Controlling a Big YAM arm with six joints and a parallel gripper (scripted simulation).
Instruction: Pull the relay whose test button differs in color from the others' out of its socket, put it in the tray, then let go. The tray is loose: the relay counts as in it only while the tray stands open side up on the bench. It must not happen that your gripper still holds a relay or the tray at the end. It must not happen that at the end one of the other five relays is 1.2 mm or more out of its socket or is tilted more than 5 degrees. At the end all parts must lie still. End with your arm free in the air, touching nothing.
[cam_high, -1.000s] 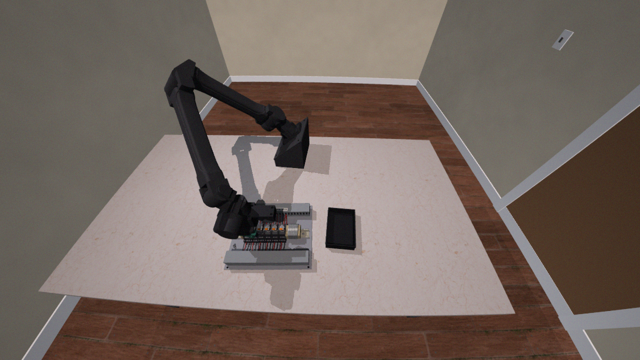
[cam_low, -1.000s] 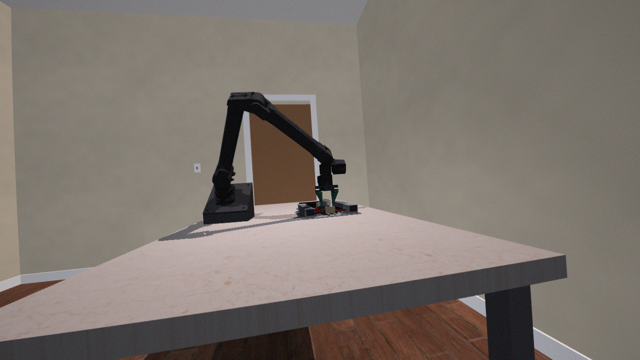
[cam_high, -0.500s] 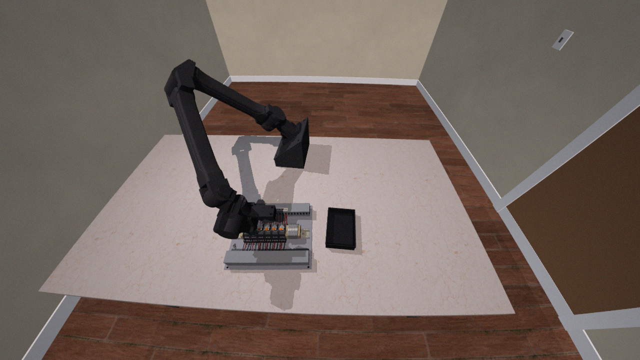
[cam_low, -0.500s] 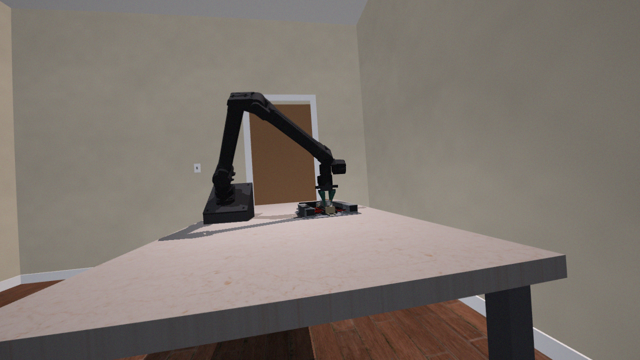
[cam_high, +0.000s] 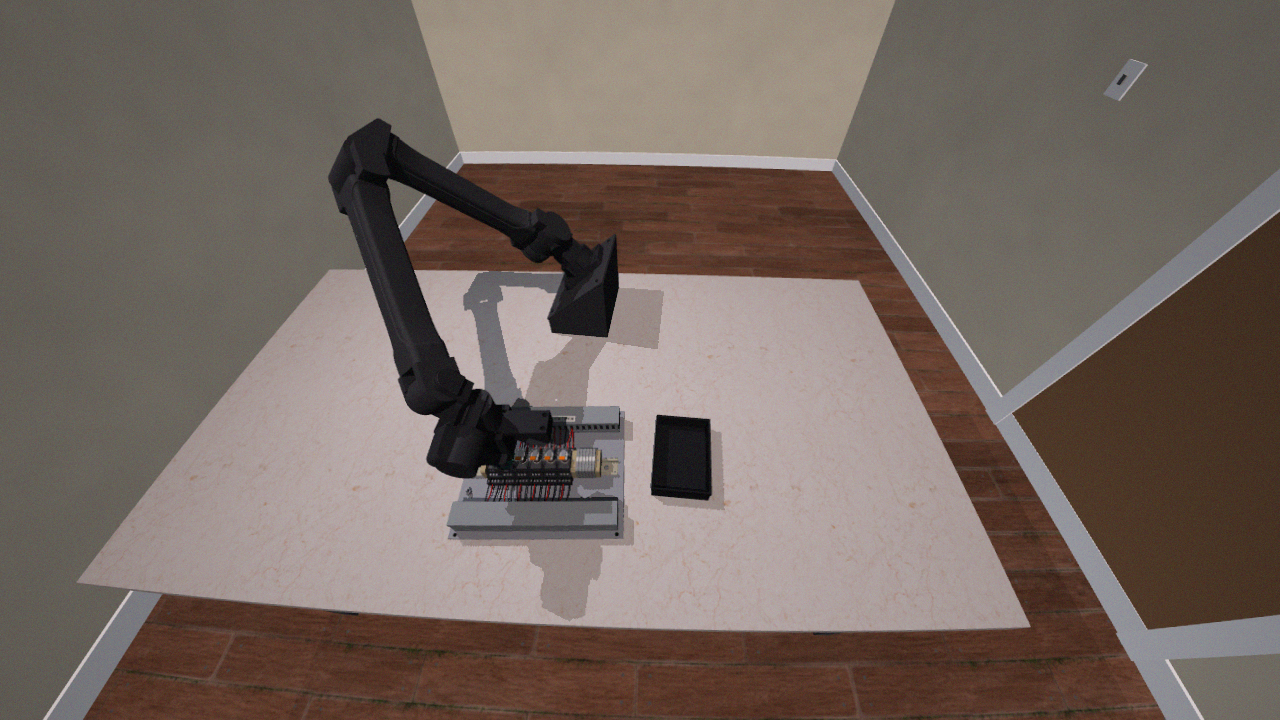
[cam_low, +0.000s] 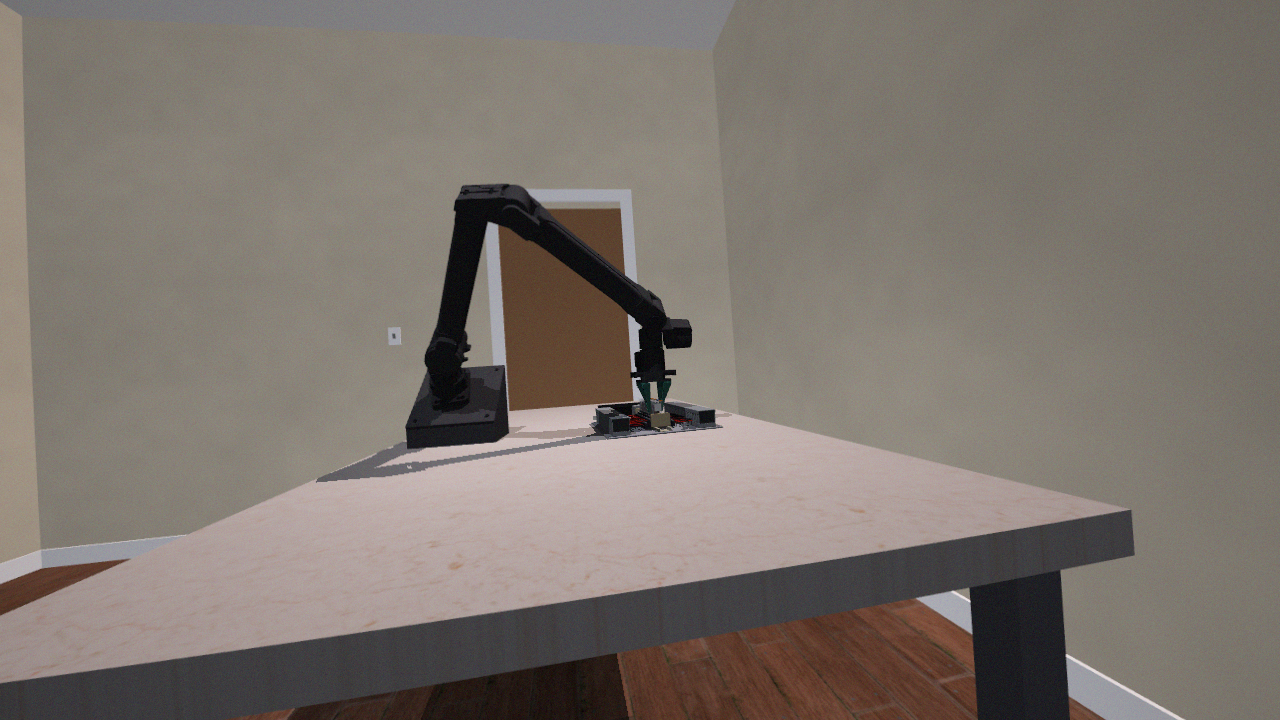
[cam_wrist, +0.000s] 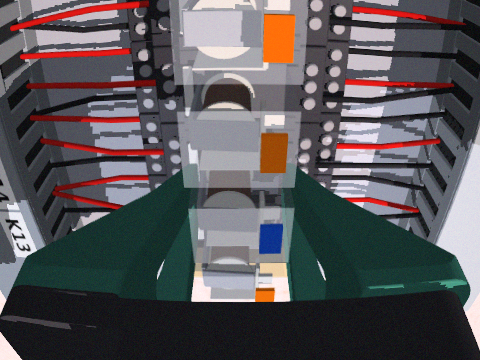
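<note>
My gripper is now right at the clear-cased relay. The rest, counted from my hand: black tray: 34 cm to the left, 3 cm below, 2 cm behind.
</note>
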